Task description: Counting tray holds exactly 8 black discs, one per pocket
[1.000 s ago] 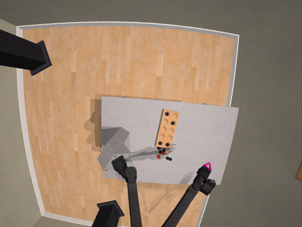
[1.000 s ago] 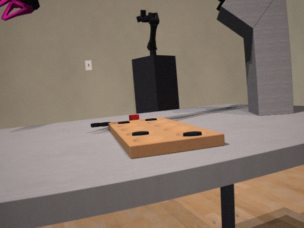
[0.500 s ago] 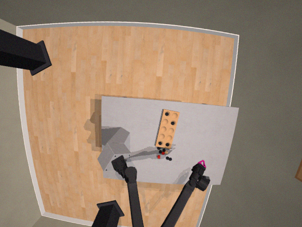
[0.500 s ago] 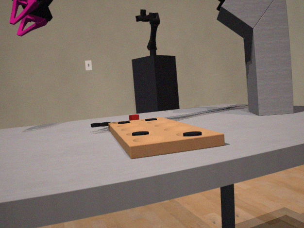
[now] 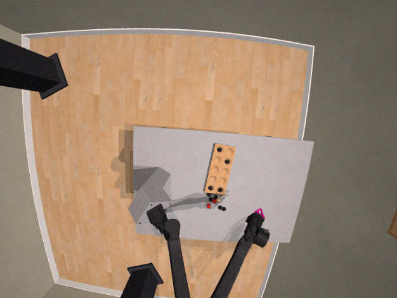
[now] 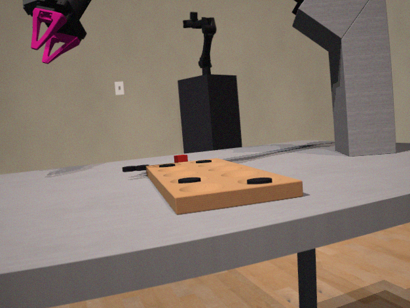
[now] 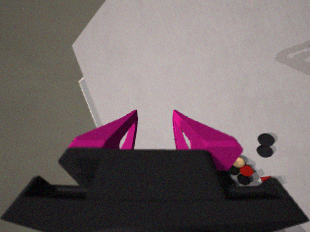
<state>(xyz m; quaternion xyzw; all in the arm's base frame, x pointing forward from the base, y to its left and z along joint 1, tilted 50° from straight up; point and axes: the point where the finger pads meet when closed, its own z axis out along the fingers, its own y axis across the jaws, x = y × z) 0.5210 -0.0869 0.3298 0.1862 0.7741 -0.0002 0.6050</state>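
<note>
Right now my hand is 23 cm past the tan disc, 3 cm to the right of it and 25 cm above it. The rest, counted from my hand: wooden counting tray 14 cm behind, 26 cm to the left, 25 cm below; then red disc 26 cm behind, 3 cm to the left, 25 cm below; then red cube 31 cm behind, 1 cm to the left, 24 cm below.
</note>
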